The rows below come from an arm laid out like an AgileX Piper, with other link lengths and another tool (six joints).
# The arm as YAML. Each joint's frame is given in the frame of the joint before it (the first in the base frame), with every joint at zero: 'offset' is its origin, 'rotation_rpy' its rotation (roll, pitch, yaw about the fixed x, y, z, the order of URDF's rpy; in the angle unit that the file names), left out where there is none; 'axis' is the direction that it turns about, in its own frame. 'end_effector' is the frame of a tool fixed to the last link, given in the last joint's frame.
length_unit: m
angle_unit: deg
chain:
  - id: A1
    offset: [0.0, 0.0, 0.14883]
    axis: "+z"
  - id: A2
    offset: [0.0, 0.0, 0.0]
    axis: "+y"
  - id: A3
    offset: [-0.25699, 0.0, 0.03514]
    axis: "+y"
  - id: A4
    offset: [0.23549, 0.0, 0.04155]
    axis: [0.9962, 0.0, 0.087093]
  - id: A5
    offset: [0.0, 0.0, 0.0]
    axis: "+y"
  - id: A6
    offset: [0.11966, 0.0, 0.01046]
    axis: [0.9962, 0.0, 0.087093]
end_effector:
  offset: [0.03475, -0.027, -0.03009]
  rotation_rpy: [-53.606, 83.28, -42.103]
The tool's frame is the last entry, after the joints.
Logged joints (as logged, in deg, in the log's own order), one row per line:
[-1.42 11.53 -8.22 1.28 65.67 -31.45]
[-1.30 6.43 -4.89 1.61 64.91 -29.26]
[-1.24 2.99 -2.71 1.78 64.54 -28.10]
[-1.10 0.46 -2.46 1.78 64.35 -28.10]
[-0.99 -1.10 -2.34 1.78 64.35 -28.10]
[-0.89 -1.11 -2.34 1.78 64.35 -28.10]
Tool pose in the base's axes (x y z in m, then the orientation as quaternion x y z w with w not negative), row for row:
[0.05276 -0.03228 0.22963 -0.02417 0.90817 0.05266 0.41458]
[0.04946 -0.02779 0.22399 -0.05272 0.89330 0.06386 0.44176]
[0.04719 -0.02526 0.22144 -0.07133 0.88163 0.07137 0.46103]
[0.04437 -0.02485 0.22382 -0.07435 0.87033 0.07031 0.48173]
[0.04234 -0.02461 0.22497 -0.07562 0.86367 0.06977 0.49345]
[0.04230 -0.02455 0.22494 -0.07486 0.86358 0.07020 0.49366]
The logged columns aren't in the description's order. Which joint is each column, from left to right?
Columns, left to right: A6, A2, A1, A4, A5, A3.
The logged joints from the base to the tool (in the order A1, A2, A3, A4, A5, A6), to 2 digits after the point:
[-8.22 11.53 -31.45 1.28 65.67 -1.42]
[-4.89 6.43 -29.26 1.61 64.91 -1.30]
[-2.71 2.99 -28.10 1.78 64.54 -1.24]
[-2.46 0.46 -28.10 1.78 64.35 -1.10]
[-2.34 -1.10 -28.10 1.78 64.35 -0.99]
[-2.34 -1.11 -28.10 1.78 64.35 -0.89]

